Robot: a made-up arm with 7 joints.
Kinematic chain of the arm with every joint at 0, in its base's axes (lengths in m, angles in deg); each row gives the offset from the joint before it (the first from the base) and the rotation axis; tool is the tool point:
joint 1: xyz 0 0 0 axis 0 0.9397 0.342
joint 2: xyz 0 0 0 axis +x
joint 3: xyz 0 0 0 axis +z
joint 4: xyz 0.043 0 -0.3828 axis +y
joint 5: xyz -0.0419 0 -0.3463 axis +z
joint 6: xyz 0 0 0 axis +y
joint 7: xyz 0 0 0 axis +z
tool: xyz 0 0 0
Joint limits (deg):
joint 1: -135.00..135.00
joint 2: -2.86..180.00
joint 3: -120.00..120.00
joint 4: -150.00..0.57
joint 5: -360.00..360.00
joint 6: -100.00..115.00
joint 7: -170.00..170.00
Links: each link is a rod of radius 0.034 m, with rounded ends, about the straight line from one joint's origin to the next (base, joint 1, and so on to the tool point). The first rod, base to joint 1, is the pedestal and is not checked.
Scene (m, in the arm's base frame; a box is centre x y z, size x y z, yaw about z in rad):
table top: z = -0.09
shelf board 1: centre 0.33 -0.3 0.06 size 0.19 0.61 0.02 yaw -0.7
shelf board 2: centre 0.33 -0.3 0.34 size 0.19 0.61 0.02 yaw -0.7
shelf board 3: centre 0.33 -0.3 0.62 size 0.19 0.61 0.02 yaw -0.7
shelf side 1: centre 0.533 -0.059 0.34 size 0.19 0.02 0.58 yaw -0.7
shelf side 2: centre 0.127 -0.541 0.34 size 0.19 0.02 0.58 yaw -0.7
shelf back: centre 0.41 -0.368 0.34 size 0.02 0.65 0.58 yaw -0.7
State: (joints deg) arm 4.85 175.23 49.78 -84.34 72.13 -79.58 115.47
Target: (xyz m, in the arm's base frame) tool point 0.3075 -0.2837 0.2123
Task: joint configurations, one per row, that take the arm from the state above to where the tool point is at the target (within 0.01 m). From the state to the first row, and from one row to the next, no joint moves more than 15 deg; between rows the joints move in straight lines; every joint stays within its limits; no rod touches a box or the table.
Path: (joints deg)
1: -1.21 166.40 50.27 -93.73 72.13 -79.58 115.47
2: -7.27 157.57 50.75 -103.12 72.13 -79.58 115.47
3: -3.75 157.87 52.72 -115.67 72.13 -79.58 115.47
4: -0.22 158.17 54.70 -128.22 72.13 -79.58 115.47
5: 3.30 158.47 56.67 -140.78 72.13 -79.58 115.47
6: 9.50 169.23 55.85 -127.40 72.13 -79.58 115.47
7: 15.70 180.00 55.02 -114.02 72.13 -79.58 115.47

